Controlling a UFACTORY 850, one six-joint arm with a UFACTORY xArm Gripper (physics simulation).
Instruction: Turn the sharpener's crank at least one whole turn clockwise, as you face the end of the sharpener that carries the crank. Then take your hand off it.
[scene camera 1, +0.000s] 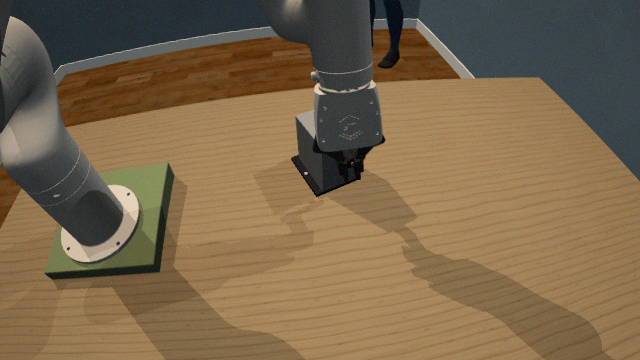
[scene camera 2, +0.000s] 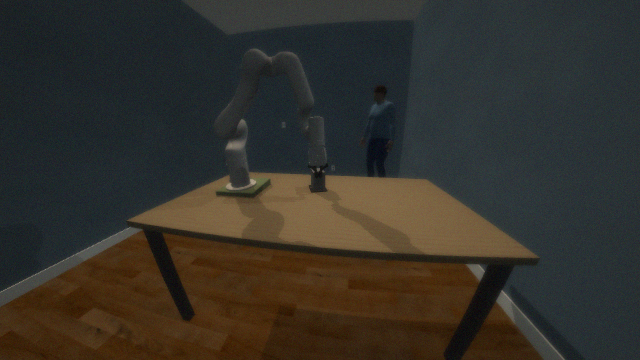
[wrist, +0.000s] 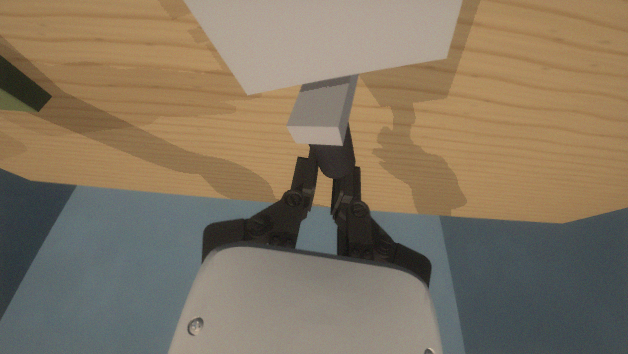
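Observation:
The sharpener, a grey box (scene camera 1: 311, 152) (scene camera 2: 318, 183) (wrist: 330, 42) on a dark base plate, stands upright on the table. Its flat grey crank arm (wrist: 319, 107) shows in the wrist view beyond the near edge of the box top. A dark rounded knob (wrist: 334, 157) sticks out from the arm's end. My gripper (scene camera 1: 351, 174) (scene camera 2: 318, 173) (wrist: 328, 156) points down at the crank end and is shut on the knob, one finger on each side. In scene camera 1 the gripper hides the crank; in scene camera 2 the crank is too small to make out.
The arm's base stands on a green block (scene camera 1: 145, 220) (scene camera 2: 260, 186) (wrist: 17, 100) left of the sharpener on the wooden table (scene camera 1: 480, 200) (scene camera 2: 400, 215) (wrist: 550, 125). A person (scene camera 1: 394, 30) (scene camera 2: 381, 122) stands beyond the table's far edge.

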